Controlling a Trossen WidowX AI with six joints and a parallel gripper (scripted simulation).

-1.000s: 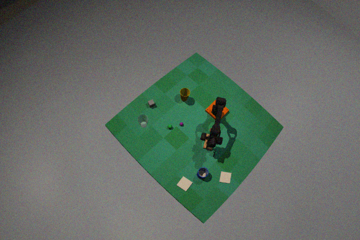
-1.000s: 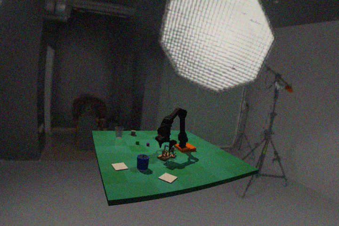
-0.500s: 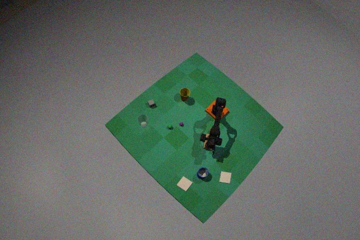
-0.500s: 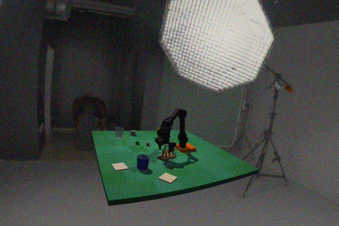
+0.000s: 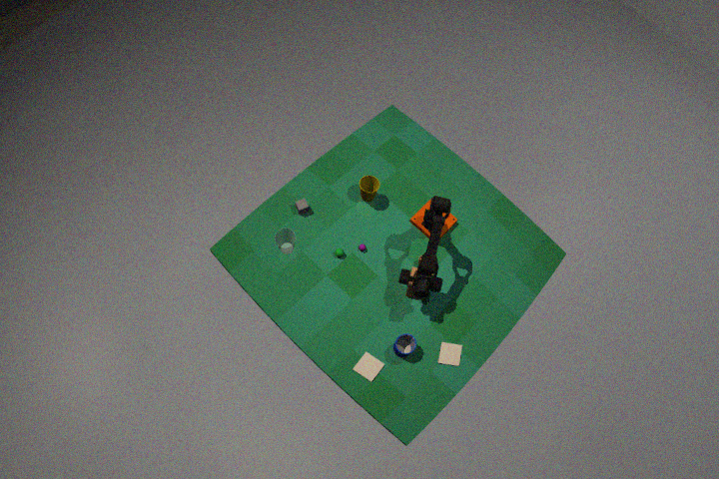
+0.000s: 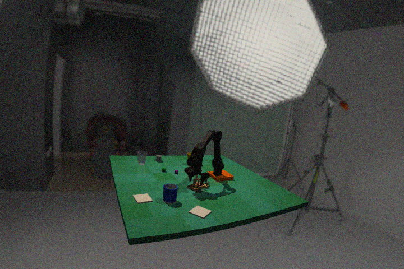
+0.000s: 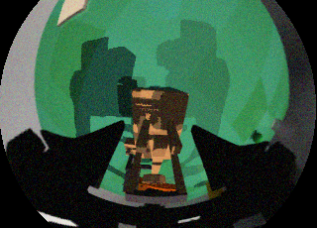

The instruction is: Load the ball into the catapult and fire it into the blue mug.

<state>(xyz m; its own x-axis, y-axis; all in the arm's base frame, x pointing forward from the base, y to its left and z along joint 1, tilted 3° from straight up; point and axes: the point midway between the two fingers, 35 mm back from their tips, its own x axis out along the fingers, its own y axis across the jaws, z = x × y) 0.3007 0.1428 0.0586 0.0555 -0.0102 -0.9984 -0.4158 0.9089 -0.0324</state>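
Now: the purple ball 31 cm to the right of my gripper tip and 2 cm below it. Round my gripper tip: yellow cup: 47 cm to the right, 23 cm behind, 1 cm below; then blue mug: 26 cm ahead, 12 cm to the left, 1 cm below; then green ball: 37 cm to the right, 9 cm ahead, 2 cm below.
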